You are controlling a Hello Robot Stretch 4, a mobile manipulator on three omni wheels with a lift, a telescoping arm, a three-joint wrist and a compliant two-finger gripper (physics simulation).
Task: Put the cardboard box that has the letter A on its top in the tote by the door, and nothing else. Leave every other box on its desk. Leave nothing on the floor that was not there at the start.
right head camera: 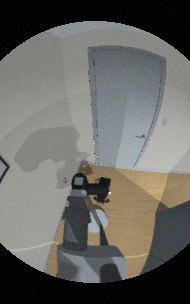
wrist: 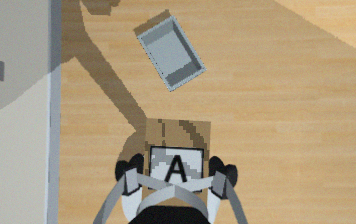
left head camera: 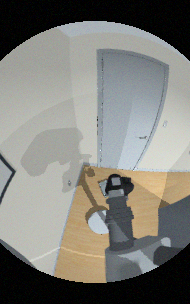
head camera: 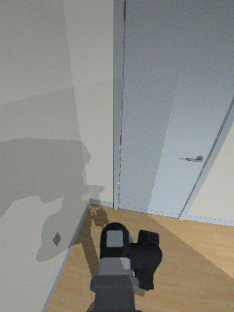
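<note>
The cardboard box with the letter A (wrist: 177, 131) is in the lower middle of the wrist view, its label facing up. My gripper (wrist: 176, 168) (right head camera: 101, 200) has one fingertip against each side of the box and is shut on it, holding it above the floor. The grey tote (wrist: 185, 75) (left head camera: 102, 186) stands empty on the floor, ahead of the box and slightly left in the wrist view, turned at an angle. Box and tote are apart. In the head camera view the wrist hides most of the tote. The fingertips are hidden in the head camera view.
The closed grey door (head camera: 160, 100) (left head camera: 131, 105) (right head camera: 125, 100) stands beyond the tote. A wall (wrist: 22, 150) with a grey baseboard (wrist: 54, 125) runs along the left. A dark grey panel (left head camera: 175, 227) (right head camera: 172, 237) stands at the right. Shadows of the arm fall on wall and floor.
</note>
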